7 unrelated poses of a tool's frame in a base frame.
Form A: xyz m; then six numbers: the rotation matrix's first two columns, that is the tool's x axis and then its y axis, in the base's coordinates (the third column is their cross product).
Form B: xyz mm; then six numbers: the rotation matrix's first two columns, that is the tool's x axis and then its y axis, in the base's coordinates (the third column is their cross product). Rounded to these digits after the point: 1 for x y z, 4 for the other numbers.
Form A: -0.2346 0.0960 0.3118 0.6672 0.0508 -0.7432 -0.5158 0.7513 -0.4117
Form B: -234.6 96.0 311.8 0.6672 0.0508 -0.7432 -0.5158 0.7513 -0.4117
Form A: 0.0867 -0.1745 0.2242 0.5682 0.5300 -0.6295 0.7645 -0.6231 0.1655
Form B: 86.7 -174.5 224.2 0.5682 0.5300 -0.6295 0.7645 -0.6231 0.1655
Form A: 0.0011 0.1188 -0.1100 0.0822 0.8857 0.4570 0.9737 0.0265 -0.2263
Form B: 1.1 118.8 -110.0 0.0822 0.8857 0.4570 0.9737 0.0265 -0.2263
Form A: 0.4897 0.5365 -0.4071 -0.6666 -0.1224 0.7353 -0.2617 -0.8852 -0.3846
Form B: 489.7 536.5 -407.1 -0.6666 -0.1224 0.7353 -0.2617 -0.8852 -0.3846
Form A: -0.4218 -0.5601 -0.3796 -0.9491 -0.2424 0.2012 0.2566 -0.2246 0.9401
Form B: -421.8 -560.1 -379.6 -0.9491 -0.2424 0.2012 0.2566 -0.2246 0.9401
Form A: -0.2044 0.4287 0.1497 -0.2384 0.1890 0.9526 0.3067 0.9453 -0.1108
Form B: -204.4 428.7 149.7 -0.2384 0.1890 0.9526 0.3067 0.9453 -0.1108
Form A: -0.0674 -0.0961 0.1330 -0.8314 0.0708 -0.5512 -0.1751 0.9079 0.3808
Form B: -67.4 -96.1 133.0 -0.8314 0.0708 -0.5512 -0.1751 0.9079 0.3808
